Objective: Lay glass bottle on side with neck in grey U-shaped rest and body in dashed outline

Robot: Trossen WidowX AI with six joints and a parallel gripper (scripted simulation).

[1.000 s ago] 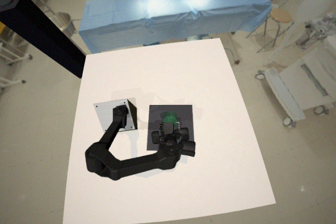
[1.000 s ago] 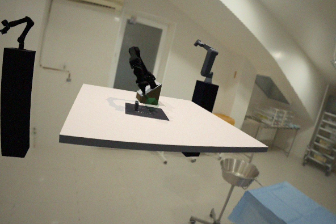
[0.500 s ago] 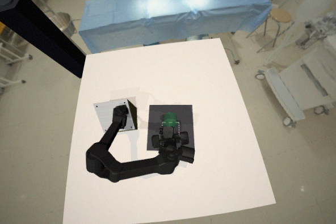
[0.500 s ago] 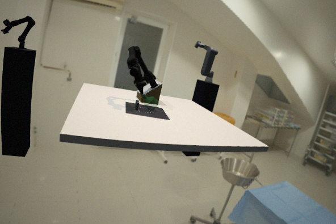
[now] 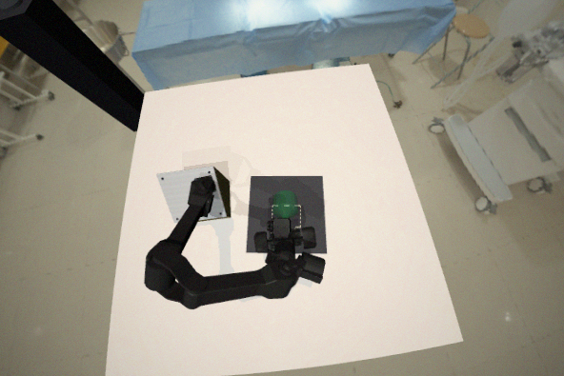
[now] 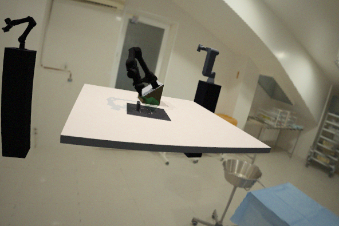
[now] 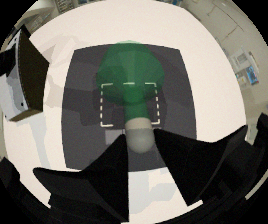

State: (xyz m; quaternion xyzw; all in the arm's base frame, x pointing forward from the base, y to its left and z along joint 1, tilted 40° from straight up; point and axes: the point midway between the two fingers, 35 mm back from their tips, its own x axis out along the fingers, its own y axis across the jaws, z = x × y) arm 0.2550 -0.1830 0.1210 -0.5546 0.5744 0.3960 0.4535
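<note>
Right now my gripper tip is 40 mm to the right of the green glass bottle, 20 mm above it and 10 mm short of it. From my gripper tip the other things lie so: dark mat 110 mm below, 70 mm to the left, 10 mm ahead.
</note>
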